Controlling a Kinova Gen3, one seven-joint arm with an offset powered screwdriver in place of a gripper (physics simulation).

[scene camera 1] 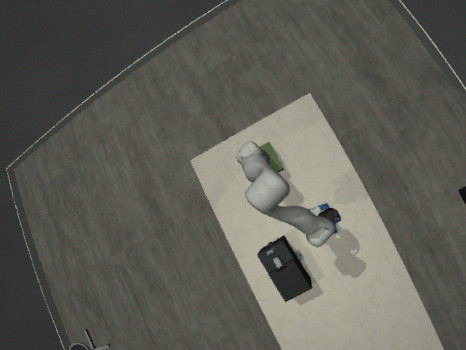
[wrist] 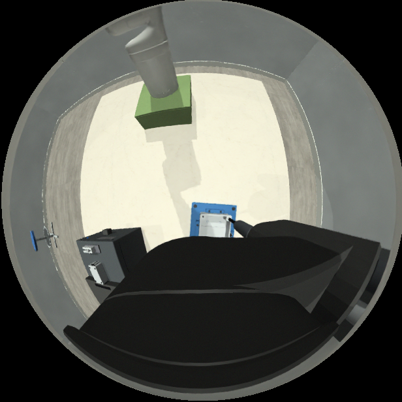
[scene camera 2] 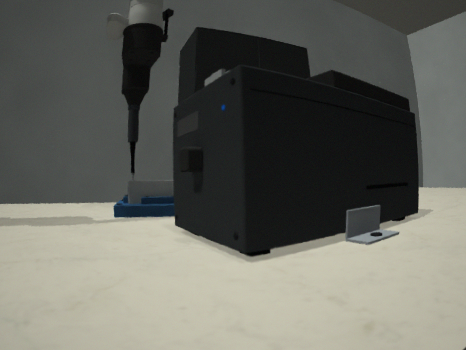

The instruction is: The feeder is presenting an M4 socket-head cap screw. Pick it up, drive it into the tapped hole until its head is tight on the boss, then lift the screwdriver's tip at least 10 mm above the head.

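My screwdriver's tip [scene camera 2: 132, 171] [wrist: 229, 219] points down at a corner of the pale housing [scene camera 2: 150, 189] [wrist: 215, 228]. The screw [scene camera 2: 133, 177] shows as a small light piece on the tip in scene camera 2, upright, at about the level of the housing's top edge. Whether it touches the boss or has entered the tapped hole cannot be told; the hole is too small and partly covered by the tip. The housing sits in a blue fixture [scene camera 2: 145, 210] [wrist: 194, 215]. The dark feeder [scene camera 1: 291, 277] [scene camera 2: 320, 155] [wrist: 132, 245] stands apart from it. In scene camera 1 the arm hides the tip.
A green block [scene camera 1: 272, 158] [wrist: 167, 118] lies at the arm's base. A small grey angle bracket [scene camera 2: 361, 222] stands beside the feeder on the pale table [scene camera 1: 240, 235] [scene camera 2: 150, 290] [wrist: 125, 160]. The feeder's tall box rises near the screwdriver in scene camera 2.
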